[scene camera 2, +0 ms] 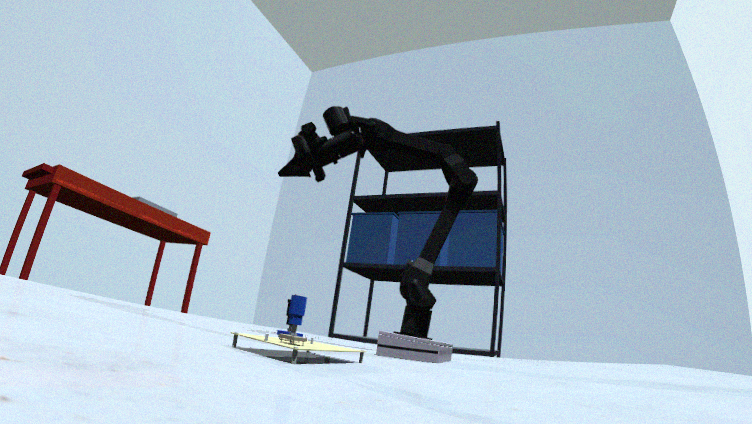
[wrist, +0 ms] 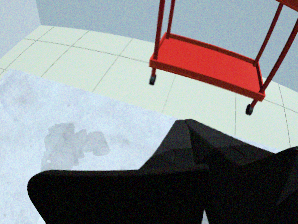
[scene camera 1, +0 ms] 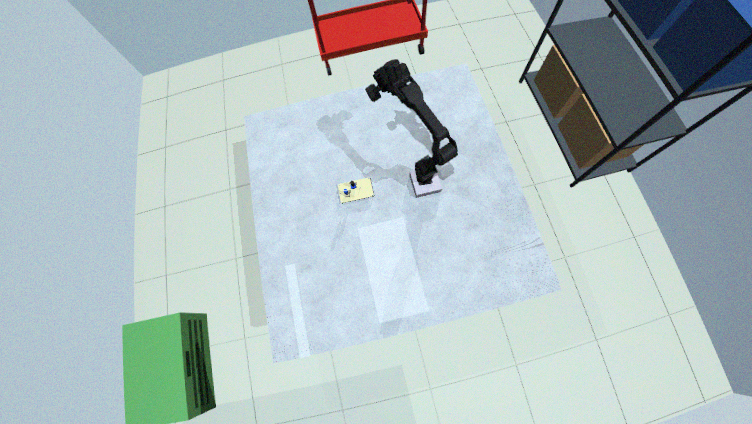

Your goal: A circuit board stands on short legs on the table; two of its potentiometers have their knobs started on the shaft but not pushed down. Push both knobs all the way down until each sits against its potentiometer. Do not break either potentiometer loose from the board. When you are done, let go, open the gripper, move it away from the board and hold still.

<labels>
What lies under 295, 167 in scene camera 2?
The gripper.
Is the gripper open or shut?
Shut.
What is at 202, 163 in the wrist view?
The gripper.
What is the gripper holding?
Nothing.
</labels>
